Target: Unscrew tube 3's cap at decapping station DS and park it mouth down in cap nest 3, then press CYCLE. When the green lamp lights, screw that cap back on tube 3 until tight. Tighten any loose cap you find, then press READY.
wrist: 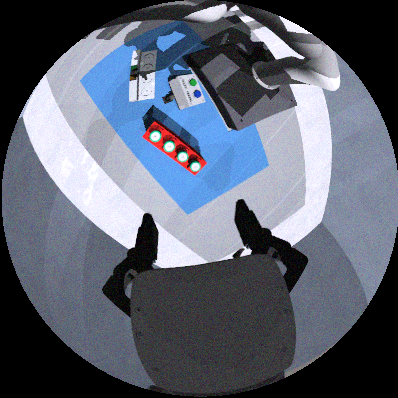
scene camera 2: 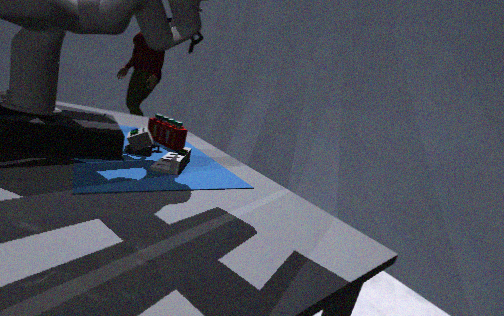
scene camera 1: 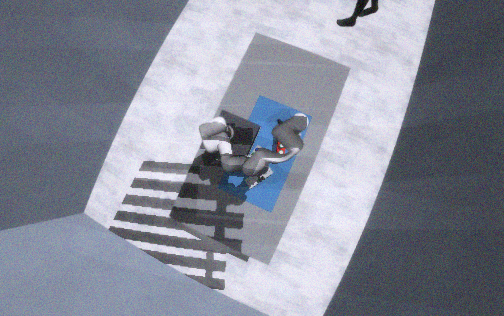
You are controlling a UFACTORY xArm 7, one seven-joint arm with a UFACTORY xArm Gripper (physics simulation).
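Seen in the pictures: gripper, fingertip midpoint: [wrist: 194,216] [scene camera 2: 178,48]; arm's base, link origin: [wrist: 265,74] [scene camera 2: 32,109].
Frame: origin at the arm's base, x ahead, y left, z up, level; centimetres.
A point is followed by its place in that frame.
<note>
A red rack [scene camera 2: 172,136] [wrist: 175,148] holds several tubes with green-rimmed white caps [wrist: 169,146] {y 4.7, x 43.7, z 3.6 cm} in a row; in scene camera 1 the arm partly hides the rack [scene camera 1: 280,149] {y 0.6, x 44.0, z 3.5 cm}. A small box [scene camera 2: 140,136] {y -12.0, x 26.8, z -2.4 cm} [wrist: 187,93] {y -5.3, x 29.6, z -0.8 cm} carries a green button [wrist: 193,82] {y -7.7, x 25.7, z -1.6 cm} and a blue button [wrist: 197,94] {y -3.3, x 27.2, z -1.5 cm}. A white block [scene camera 1: 261,177] {y -22.9, x 37.5, z -3.3 cm} [scene camera 2: 172,161] {y -33.1, x 30.4, z -4.5 cm} [wrist: 149,90] {y -15.2, x 37.7, z -8.0 cm} with round nests lies near it; shadow covers part of it. Tube numbers and cap tightness cannot be read. My gripper [wrist: 194,216] {y 5.5, x 42.0, z 33.8 cm} is open and empty, high above the table and apart from the rack.
The pieces stand on a blue mat [scene camera 1: 267,197] {y -36.4, x 47.4, z -8.6 cm} [scene camera 2: 220,180] {y -39.6, x 45.0, z -8.6 cm} [wrist: 187,200] {y 31.5, x 55.2, z -8.6 cm} on a grey table [scene camera 1: 310,85] {y 64.2, x 51.1, z -8.9 cm} [scene camera 2: 310,220] {y -68.6, x 56.3, z -8.9 cm}. A dark base plate [wrist: 265,105] {y 11.1, x 7.7, z 0.2 cm} under the arm borders the mat. The arm's links hang over the mat. A person [scene camera 2: 145,70] stands beyond the table.
</note>
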